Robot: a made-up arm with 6 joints. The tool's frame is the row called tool. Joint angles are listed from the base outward.
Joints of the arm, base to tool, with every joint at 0 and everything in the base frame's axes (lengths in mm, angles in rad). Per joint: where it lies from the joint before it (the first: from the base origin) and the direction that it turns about. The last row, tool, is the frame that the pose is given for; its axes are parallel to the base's.
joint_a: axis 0 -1 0 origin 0.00 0.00 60.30
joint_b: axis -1 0 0 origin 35.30 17.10 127.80
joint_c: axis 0 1 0 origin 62.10 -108.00 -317.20
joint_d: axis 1 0 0 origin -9.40 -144.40 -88.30
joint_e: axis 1 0 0 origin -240.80 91.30 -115.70
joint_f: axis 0 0 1 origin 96.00 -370.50 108.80
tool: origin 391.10 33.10 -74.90
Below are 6 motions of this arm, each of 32 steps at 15 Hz.
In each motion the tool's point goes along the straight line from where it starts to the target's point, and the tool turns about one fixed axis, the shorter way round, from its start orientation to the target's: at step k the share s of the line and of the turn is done. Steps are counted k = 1, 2, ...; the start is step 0. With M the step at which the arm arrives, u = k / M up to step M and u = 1 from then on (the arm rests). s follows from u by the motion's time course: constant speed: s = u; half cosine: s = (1 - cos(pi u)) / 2; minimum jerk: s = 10 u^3 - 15 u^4 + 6 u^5.
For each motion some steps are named. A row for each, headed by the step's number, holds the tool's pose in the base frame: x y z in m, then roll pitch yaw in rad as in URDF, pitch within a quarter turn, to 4 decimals.
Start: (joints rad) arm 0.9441 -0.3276 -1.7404 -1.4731 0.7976 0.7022
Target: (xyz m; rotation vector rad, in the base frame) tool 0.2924 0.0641 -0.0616 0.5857 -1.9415 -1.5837
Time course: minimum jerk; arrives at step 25
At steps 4, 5, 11, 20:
4: 0.2476 -0.3015 0.1005 2.6466 -0.8717 2.8574
5: 0.2488 -0.2917 0.0961 2.6030 -0.8659 2.9025
11: 0.2641 -0.1668 0.0408 2.1444 -0.6993 -2.9011
20: 0.2897 0.0422 -0.0519 1.7431 -0.2071 -2.4582

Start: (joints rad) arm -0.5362 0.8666 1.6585 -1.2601 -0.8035 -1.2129
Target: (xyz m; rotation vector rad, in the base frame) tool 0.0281 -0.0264 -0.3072 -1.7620 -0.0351 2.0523
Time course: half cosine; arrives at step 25
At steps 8, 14, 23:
8: 0.2866 -0.1888 -0.3156 -2.3315 1.2824 0.2410
14: 0.1649 -0.1123 -0.3117 -1.6141 1.3312 1.0876
23: 0.0334 -0.0297 -0.3074 -1.0090 1.2191 1.8328

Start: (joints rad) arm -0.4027 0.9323 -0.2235 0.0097 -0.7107 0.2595
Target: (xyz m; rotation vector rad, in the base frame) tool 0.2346 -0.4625 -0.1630 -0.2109 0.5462 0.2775
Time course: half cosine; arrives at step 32
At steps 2, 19, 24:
2: 0.3688 -0.4091 0.1287 -1.5591 0.5239 0.1851
19: 0.2827 -0.4434 -0.0585 -0.6572 0.5603 0.2141
24: 0.2544 -0.4546 -0.1199 -0.3576 0.5657 0.2305

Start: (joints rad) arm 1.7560 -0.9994 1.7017 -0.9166 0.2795 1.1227
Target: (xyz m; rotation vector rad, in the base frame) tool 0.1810 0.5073 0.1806 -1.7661 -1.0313 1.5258
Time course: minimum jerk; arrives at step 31
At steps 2, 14, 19, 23, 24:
2: 0.2641 0.1038 0.0078 -0.3854 0.7138 1.9768
14: 0.2301 0.2686 0.0784 -0.9843 0.7165 1.7518
19: 0.2056 0.3878 0.1294 -1.3996 0.6582 1.6111
23: 0.1903 0.4619 0.1612 -1.6402 0.6020 1.5462
24: 0.1876 0.4751 0.1668 -1.6815 0.5908 1.5367

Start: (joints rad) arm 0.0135 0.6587 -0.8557 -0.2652 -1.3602 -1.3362
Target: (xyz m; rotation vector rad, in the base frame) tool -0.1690 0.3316 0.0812 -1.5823 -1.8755 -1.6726
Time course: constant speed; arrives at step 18
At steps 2, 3, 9, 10, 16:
2: -0.2992 -0.0336 0.2364 2.4538 -0.6579 2.3765
3: -0.2911 -0.0108 0.2267 2.4316 -0.6641 2.3648
9: -0.2423 0.1262 0.1685 2.2981 -0.7059 2.2971
10: -0.2341 0.1490 0.1588 2.2757 -0.7135 2.2863
16: -0.1853 0.2859 0.1006 2.1405 -0.7630 2.2252

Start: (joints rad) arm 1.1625 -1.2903 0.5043 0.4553 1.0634 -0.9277
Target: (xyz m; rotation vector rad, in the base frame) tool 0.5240 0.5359 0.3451 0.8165 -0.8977 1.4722
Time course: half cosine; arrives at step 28
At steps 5, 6, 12, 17, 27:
5: 0.2644 0.9676 -0.2180 1.8150 -0.0872 1.1671
6: 0.2735 0.9525 -0.1982 1.7667 -0.1246 1.1475
12: 0.3521 0.8217 -0.0277 1.3564 -0.4749 1.0539
17: 0.4299 0.6925 0.1409 0.8694 -0.8254 1.1415
27: 0.5231 0.5374 0.3432 -0.1575 -1.0829 1.7489

